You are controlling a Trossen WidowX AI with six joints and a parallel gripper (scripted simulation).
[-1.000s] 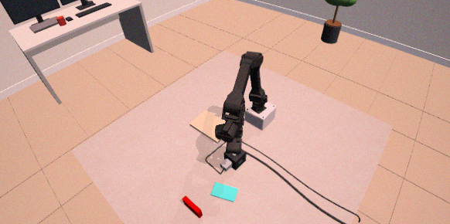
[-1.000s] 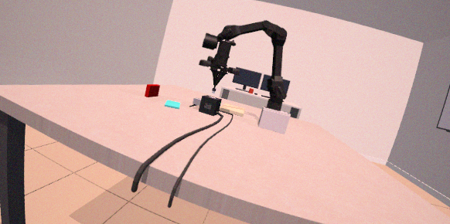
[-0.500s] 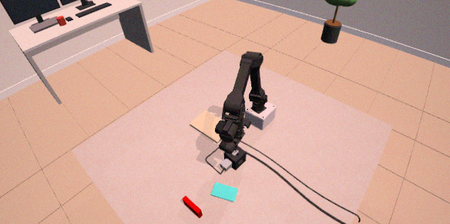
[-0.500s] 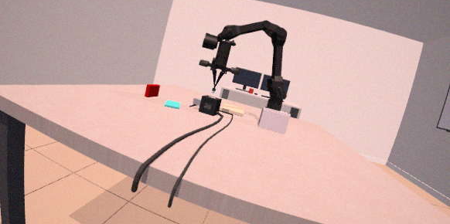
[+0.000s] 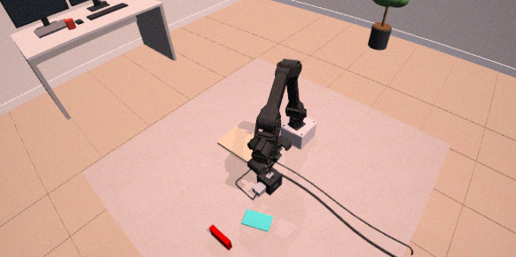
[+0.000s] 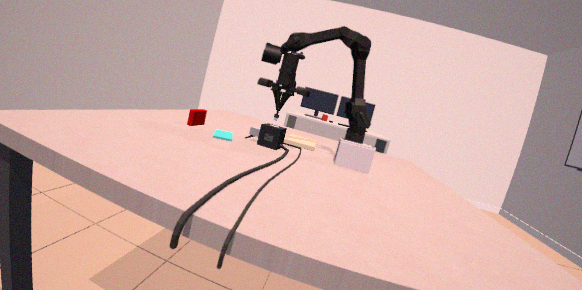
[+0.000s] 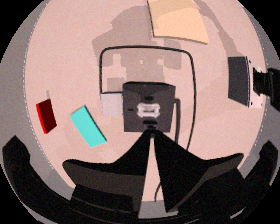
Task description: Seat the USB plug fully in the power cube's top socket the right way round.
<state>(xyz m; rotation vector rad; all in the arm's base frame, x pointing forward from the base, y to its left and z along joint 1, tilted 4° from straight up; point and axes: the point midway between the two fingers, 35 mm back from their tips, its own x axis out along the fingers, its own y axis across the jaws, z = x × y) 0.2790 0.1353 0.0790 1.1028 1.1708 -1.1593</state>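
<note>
Right now my gripper tip is 2 cm above the USB plug. Round my gripper tip: cyan card: 14 cm ahead, 13 cm below, 9 cm to the left; then tan sheet: 26 cm to the right, 13 cm below, 4 cm behind; then red block: 30 cm ahead, 11 cm below, 7 cm to the left.
</note>
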